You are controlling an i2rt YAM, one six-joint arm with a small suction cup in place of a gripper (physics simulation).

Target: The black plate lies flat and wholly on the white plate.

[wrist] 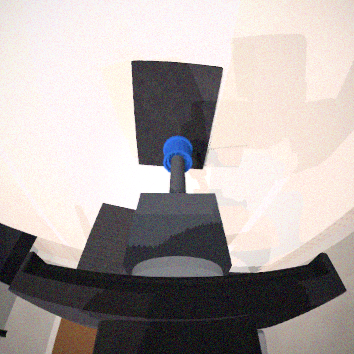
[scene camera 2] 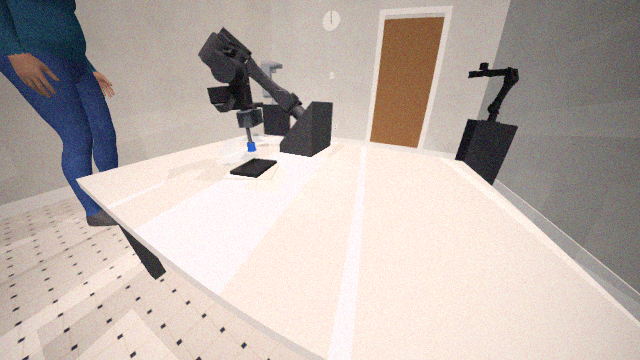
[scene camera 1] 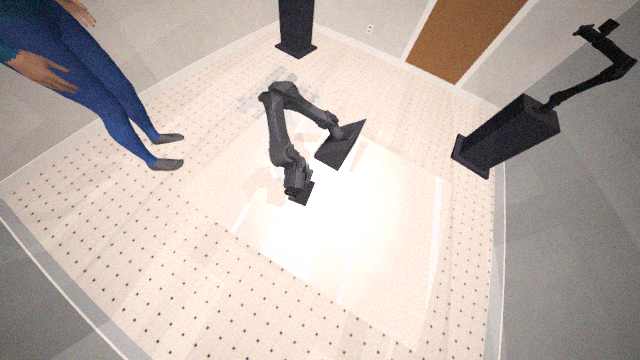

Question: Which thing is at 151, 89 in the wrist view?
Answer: A black plate.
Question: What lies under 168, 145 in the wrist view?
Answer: My suction cup.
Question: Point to a white plate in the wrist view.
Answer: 231, 122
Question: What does my suction cup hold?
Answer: Nothing.
